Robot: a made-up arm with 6 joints.
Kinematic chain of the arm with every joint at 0, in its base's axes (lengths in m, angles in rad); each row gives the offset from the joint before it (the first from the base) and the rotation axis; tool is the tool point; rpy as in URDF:
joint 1: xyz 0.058 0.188 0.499 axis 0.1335 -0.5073 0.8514
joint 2: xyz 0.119 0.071 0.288 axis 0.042 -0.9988 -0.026
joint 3: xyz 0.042 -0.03 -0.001 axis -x
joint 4: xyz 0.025 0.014 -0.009 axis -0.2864 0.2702 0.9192
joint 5: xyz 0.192 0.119 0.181 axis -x
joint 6: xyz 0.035 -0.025 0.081 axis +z
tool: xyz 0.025 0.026 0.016 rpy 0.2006 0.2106 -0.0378
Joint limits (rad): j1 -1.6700..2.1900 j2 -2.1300..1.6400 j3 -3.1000..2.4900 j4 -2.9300..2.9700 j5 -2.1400..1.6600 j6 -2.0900..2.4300
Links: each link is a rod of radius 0.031 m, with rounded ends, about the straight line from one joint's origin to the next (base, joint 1, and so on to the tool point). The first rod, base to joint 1, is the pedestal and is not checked.
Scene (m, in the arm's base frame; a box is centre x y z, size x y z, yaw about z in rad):
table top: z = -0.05
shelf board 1: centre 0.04 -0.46 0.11 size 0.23 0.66 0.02 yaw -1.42
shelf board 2: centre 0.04 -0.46 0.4 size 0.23 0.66 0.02 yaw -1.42
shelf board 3: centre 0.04 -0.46 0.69 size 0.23 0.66 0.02 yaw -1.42
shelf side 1: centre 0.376 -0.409 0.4 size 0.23 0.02 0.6 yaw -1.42
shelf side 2: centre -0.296 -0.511 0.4 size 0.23 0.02 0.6 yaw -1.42
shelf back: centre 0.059 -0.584 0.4 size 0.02 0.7 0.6 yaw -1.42
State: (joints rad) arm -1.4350 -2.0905 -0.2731 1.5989 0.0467 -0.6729
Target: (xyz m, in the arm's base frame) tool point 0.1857 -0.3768 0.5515
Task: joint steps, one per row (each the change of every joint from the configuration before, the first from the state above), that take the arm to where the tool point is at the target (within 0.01 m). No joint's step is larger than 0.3 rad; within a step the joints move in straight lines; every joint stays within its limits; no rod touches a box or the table.
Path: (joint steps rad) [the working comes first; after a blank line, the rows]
Joints at the target: -1.6375 -1.8153 -1.7280 1.8486 0.0352 -0.6293
Straight joint move there: touches shelf board 2, shelf side 1.

1: 0.0877 -0.0056 -0.2889 -0.0200 -0.0732 -0.0145
2: 0.0877 -0.0057 -0.2889 -0.0199 -0.0731 -0.0145
3: 0.0877 -0.0056 -0.2888 -0.0200 -0.0732 -0.0145
4: 0.0877 -0.0057 -0.2889 -0.0200 -0.0732 -0.0145
5: 0.0877 -0.0056 -0.2889 -0.0200 -0.0731 -0.0146
6: 0.0877 -0.0057 -0.2889 -0.0199 -0.0732 -0.0145
7: 0.0878 -0.0056 -0.2889 -0.0200 -0.0731 -0.0145
8: -0.2722 0.1049 0.1891 0.1298 0.1668 0.0484
9: -0.2721 0.1049 0.1891 0.1299 0.1669 0.0484
10: -0.2722 0.1049 0.1891 0.1298 0.1669 0.0484

